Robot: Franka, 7 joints.
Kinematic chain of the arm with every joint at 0, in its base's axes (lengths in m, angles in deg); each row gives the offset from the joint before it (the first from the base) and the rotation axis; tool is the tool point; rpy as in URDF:
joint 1: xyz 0 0 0.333 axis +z
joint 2: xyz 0 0 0 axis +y
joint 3: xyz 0 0 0.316 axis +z
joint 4: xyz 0.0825 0 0 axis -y
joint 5: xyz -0.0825 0 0.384 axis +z
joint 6: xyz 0 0 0 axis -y
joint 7: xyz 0.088 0 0 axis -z
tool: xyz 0 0 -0.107 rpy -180 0 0
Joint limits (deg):
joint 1: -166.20..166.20
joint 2: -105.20..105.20
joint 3: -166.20..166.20
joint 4: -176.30..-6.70
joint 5: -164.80..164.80
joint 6: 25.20..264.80
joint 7: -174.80..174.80
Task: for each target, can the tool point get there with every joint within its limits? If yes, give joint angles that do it. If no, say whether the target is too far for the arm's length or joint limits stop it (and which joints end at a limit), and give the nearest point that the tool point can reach.
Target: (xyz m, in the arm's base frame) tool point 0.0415 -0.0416 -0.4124
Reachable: no: joint limits stop it (at a limit: joint 2) | nearest point 0.0652 -0.0654 -0.3253 | short by 0.093 m
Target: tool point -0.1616 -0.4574 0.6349
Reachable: yes | joints -10.87 51.46 -115.38 -131.58 27.72 189.43 40.39
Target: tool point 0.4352 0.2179 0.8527
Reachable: yes | joints 78.51 81.26 -138.01 -91.86 101.74 152.68 -111.09
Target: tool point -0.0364 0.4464 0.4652
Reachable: yes | joints 0.90 -67.42 83.14 -118.65 -26.81 75.67 -22.63
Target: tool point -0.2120 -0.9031 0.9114
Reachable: no: too far | nearest point -0.1664 -0.7087 0.7869 | short by 0.235 m
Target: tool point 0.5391 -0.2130 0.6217
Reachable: yes | joints 45.26 87.34 -115.62 -105.08 134.66 152.32 -15.52
